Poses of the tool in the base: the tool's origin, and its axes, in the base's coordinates. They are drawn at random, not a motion.
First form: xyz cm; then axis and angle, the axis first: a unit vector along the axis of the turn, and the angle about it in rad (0 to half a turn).
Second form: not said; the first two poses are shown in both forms.
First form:
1: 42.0 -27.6 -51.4 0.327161 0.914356 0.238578 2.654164
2: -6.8 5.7 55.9 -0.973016 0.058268 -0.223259 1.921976
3: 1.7 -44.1 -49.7 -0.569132 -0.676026 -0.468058 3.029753
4: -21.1 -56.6 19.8 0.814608 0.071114 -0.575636 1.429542
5: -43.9 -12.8 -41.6 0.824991 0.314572 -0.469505 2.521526
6: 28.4 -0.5 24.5 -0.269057 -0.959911 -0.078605 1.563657
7: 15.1 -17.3 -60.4 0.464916 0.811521 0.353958 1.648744
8: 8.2 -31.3 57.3 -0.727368 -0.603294 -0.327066 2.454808
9: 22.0 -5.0 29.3 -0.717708 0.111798 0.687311 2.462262
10: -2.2 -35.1 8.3 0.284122 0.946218 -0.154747 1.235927
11: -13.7 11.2 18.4 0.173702 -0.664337 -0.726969 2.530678
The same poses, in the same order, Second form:
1: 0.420 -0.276 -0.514 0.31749 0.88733 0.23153 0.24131
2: -0.068 0.057 0.559 -0.79764 0.04777 -0.18302 0.57271
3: 0.017 -0.441 -0.497 -0.56824 -0.67497 -0.46733 0.05589
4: -0.211 -0.566 0.198 0.53393 0.04661 -0.37730 0.75524
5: -0.439 -0.128 -0.416 0.78566 0.29957 -0.44712 0.30509
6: 0.284 -0.005 0.245 -0.18957 -0.67633 -0.05538 0.70963
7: 0.151 -0.173 -0.604 0.34130 0.59576 0.25985 0.67902
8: 0.082 -0.313 0.573 -0.68490 -0.56807 -0.30797 0.33668
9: 0.220 -0.050 0.293 -0.67670 0.10541 0.64804 0.33317
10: -0.022 -0.351 0.083 0.16461 0.54822 -0.08966 0.81506
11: -0.137 0.112 0.184 0.16566 -0.63358 -0.69332 0.30073
